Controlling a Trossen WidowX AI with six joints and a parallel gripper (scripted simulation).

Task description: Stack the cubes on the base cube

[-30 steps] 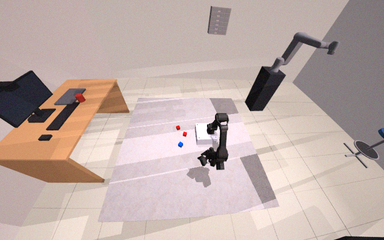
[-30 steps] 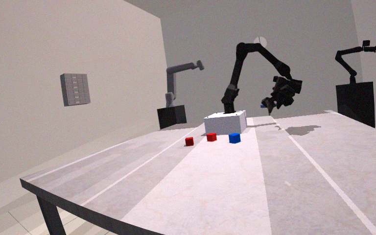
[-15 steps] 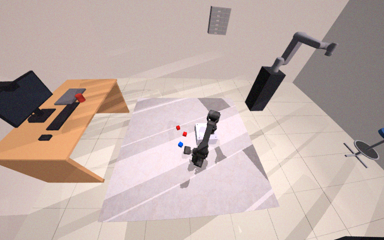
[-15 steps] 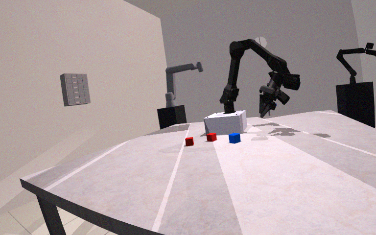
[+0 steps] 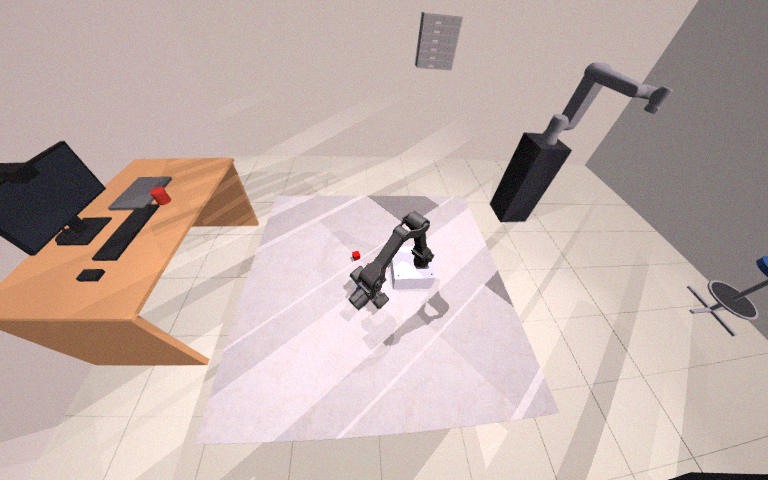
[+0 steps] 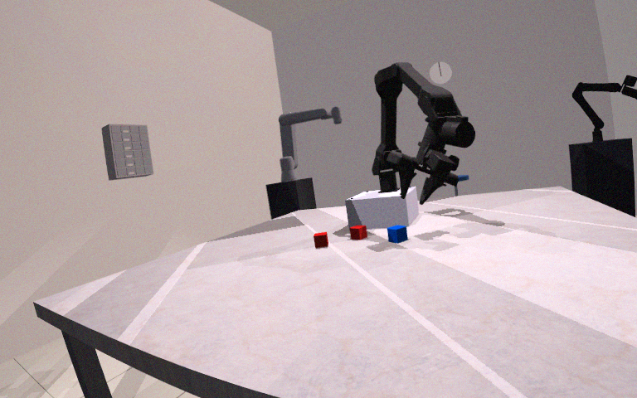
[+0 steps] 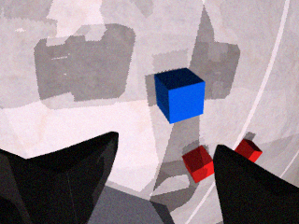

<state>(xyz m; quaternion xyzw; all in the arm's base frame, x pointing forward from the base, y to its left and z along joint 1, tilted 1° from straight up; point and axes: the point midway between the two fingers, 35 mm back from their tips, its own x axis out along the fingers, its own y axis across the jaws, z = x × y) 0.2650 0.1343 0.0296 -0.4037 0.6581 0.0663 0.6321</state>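
Right now my gripper tip is 8 cm above the blue base cube, 4 cm to the left of it and 2 cm short of it.
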